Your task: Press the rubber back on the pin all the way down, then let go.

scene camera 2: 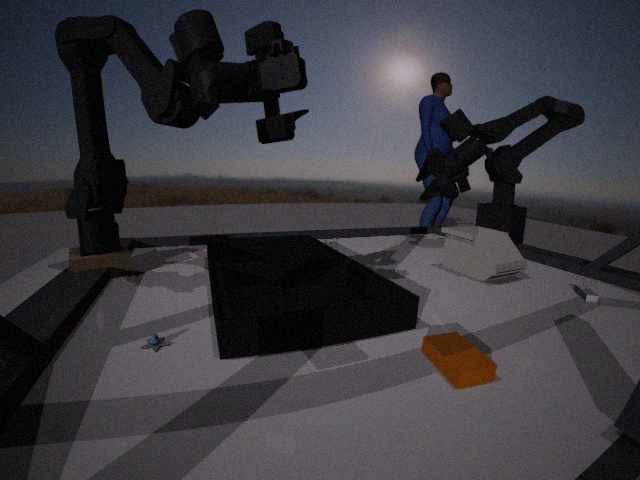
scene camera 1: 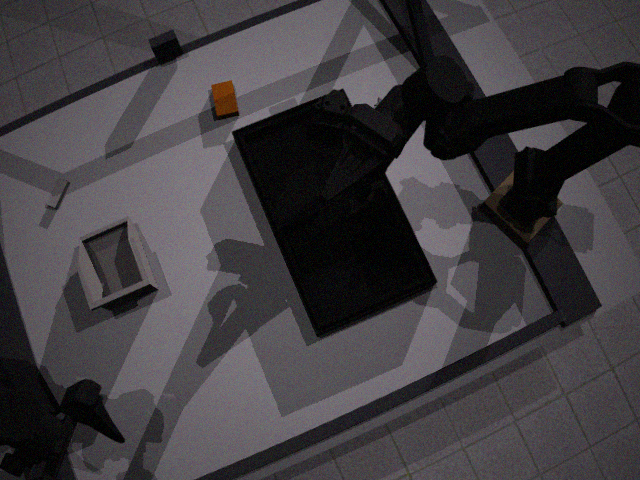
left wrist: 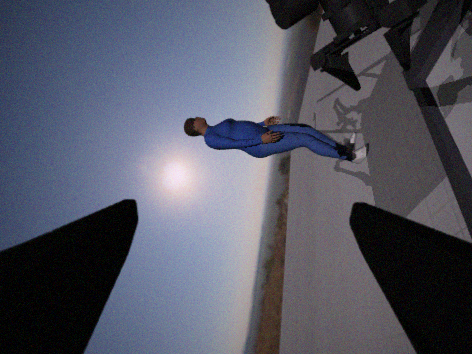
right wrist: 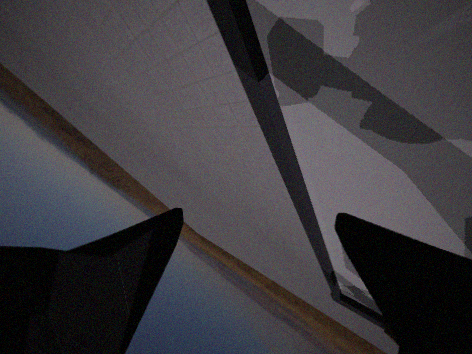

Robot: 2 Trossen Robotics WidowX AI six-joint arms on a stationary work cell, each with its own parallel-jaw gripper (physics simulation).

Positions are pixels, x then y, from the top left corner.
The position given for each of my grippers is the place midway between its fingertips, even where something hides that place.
Scene:
My left gripper shows in scene camera 2 (303, 85), in scene camera 1 (318, 216) and in the left wrist view (246, 211); in the right wrist view it is out of frame. The same spot on a black block: (scene camera 2: 274, 294) is (scene camera 1: 327, 177). One and the same spot on an open box: (scene camera 2: 485, 254) is (scene camera 1: 130, 228).

